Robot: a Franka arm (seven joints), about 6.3 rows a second.
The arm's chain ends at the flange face. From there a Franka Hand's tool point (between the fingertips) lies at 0.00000 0.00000 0.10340 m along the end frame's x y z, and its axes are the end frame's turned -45 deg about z.
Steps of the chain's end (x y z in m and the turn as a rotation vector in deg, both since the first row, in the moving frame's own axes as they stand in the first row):
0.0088 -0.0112 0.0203 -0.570 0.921 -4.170
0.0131 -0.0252 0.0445 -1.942 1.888 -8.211
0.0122 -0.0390 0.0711 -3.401 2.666 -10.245
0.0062 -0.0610 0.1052 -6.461 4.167 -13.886
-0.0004 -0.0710 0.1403 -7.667 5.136 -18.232
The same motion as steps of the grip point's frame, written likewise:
0.0147 0.0002 0.0203 -1.054 0.248 -4.170
0.0274 -0.0037 0.0444 -2.708 -0.038 -8.211
0.0360 -0.0112 0.0708 -4.290 -0.520 -10.245
0.0463 -0.0250 0.1043 -7.515 -1.622 -13.886
0.0493 -0.0340 0.1390 -9.053 -1.790 -18.232

